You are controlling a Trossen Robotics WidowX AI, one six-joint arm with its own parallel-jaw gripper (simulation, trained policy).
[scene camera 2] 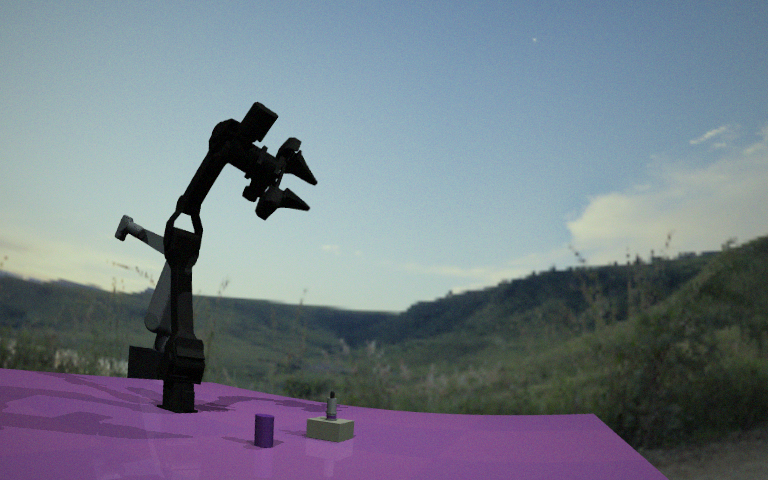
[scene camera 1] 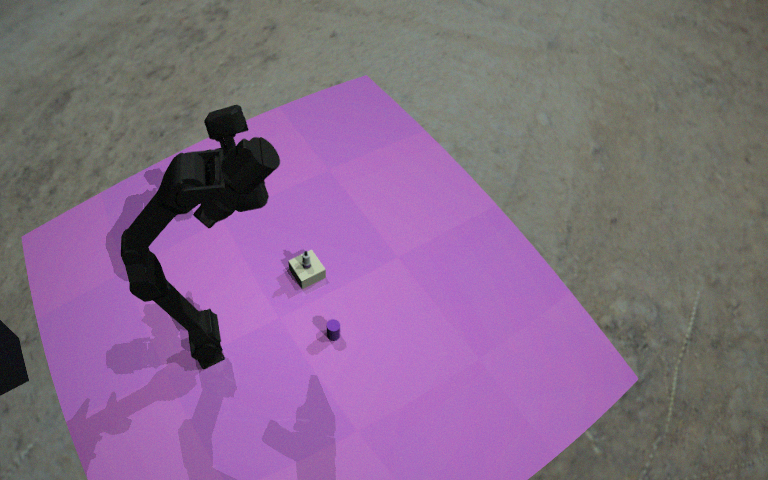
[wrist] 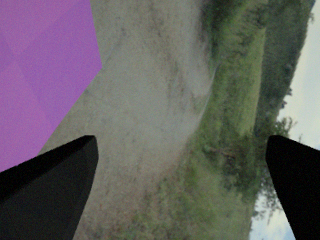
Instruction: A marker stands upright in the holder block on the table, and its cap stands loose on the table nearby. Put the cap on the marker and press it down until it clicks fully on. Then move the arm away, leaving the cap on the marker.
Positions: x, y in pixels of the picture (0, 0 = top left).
Scene:
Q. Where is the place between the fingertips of my gripper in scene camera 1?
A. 247, 135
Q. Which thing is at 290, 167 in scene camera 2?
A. My gripper.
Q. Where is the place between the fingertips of my gripper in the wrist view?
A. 182, 147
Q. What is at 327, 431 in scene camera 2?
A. A holder block.

